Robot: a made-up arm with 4 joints.
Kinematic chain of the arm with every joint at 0, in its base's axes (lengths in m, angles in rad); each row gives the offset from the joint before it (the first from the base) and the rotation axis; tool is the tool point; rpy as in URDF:
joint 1: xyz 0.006 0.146 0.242 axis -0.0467 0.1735 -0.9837
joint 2: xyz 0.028 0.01 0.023 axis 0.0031 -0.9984 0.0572
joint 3: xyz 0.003 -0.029 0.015 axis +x
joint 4: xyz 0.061 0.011 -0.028 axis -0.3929 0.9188 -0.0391
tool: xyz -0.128 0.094 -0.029 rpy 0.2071 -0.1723 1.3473
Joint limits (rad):
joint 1: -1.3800..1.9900
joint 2: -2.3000..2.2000
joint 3: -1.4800..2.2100
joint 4: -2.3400..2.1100
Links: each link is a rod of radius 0.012 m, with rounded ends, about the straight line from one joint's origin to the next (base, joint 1, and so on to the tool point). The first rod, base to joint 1, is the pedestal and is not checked.
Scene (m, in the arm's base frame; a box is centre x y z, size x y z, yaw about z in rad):
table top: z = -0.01
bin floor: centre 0.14 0.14 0 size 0.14 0.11 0.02 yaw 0.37
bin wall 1: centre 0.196 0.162 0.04 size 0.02 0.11 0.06 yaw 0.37
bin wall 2: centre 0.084 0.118 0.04 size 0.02 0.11 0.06 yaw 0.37
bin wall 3: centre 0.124 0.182 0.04 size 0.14 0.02 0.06 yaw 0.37
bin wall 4: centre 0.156 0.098 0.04 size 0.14 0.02 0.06 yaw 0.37
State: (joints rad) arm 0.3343 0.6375 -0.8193 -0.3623
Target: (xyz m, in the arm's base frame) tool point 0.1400 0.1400 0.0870
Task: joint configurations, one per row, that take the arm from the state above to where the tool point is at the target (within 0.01 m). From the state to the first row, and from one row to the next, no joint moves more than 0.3 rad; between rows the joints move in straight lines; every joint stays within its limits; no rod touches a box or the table.
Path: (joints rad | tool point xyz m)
1: 0.3033 0.3521 -0.5585 -0.5601 | 0.0394 0.1603 0.1300
2: 0.2724 0.0666 -0.2977 -0.7578 | 0.0254 0.2040 0.1410
3: 0.2414 -0.2188 -0.0369 -0.9556 | 0.0200 0.2453 0.1666
4: 0.2105 -0.5042 0.2239 -1.1534 | 0.0306 0.2774 0.2005
5: 0.1795 -0.7897 0.4847 -1.3511 | 0.0601 0.2949 0.2305
6: 0.1485 -1.0751 0.7455 -1.5489 | 0.1037 0.2947 0.2426
7: 0.1176 -1.3605 1.0062 -1.7467 | 0.1482 0.2767 0.2279
8: 0.0866 -1.6460 1.2670 -1.9445 | 0.1766 0.2427 0.1873
9: 0.0556 -1.9314 1.5278 -2.1422 | 0.1752 0.1958 0.1336
10: 0.0247 -2.2169 1.7886 -2.3400 | 0.1400 0.1400 0.0870

